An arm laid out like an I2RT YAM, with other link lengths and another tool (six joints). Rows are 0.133 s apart.
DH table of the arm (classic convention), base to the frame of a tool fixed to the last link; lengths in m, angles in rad. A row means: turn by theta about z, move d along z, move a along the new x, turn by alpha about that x. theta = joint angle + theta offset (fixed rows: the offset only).
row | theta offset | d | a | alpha
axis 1 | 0 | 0.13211 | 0.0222 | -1.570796
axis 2 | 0 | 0 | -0.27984 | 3.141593
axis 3 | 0.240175 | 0 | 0.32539 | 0
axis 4 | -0.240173 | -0.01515 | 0.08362 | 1.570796
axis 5 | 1.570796 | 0.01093 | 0 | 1.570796
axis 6 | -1.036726 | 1.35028 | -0.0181 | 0.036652
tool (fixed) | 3.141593 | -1.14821 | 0 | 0
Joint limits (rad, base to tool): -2.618..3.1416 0..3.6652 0..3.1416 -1.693..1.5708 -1.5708..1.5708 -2.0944..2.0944
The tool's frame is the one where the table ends.
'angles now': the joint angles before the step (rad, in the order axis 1, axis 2, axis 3, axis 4, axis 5, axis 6). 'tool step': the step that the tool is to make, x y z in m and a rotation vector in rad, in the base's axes. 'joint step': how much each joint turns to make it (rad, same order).
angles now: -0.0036, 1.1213, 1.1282, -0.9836, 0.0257, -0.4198
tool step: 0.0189, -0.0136, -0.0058, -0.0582, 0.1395, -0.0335
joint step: 0.0000, 0.2065, 0.1665, -0.0993, 0.0675, -0.0004
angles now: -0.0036, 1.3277, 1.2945, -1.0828, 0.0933, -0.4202
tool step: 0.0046, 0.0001, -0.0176, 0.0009, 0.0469, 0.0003
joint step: -0.0001, 0.0520, 0.0001, 0.0050, -0.0008, -0.0001
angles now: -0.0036, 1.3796, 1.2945, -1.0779, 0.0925, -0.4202
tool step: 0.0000, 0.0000, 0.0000, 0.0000, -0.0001, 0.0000
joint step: 0.0000, -0.0001, -0.0001, 0.0001, 0.0000, 0.0000
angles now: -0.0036, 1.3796, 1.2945, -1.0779, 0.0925, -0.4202
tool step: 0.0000, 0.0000, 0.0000, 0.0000, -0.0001, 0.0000
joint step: 0.0000, -0.0001, -0.0001, 0.0001, 0.0000, 0.0000
